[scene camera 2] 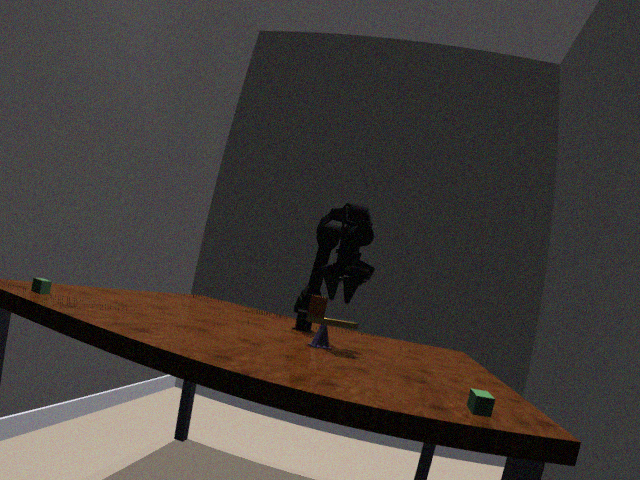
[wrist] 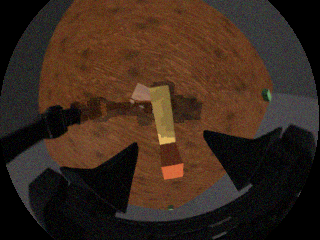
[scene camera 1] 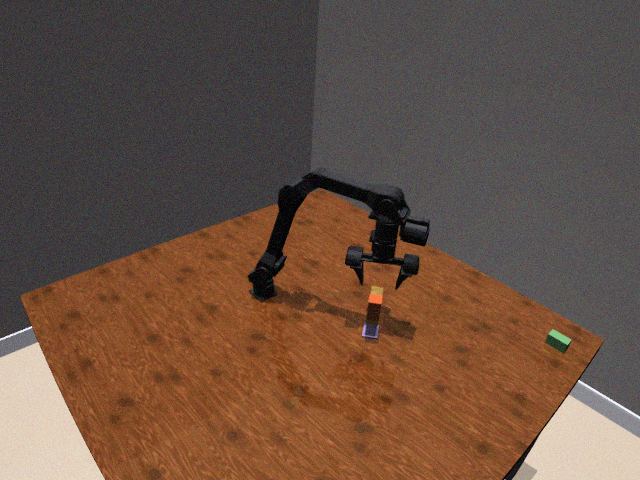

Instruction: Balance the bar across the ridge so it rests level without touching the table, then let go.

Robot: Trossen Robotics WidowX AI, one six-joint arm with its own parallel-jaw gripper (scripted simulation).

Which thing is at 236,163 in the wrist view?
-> The gripper.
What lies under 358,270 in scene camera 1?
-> The gripper.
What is the gripper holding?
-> Nothing.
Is the gripper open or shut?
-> Open.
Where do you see a bar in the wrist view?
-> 170,158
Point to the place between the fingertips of the gripper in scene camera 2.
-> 338,301
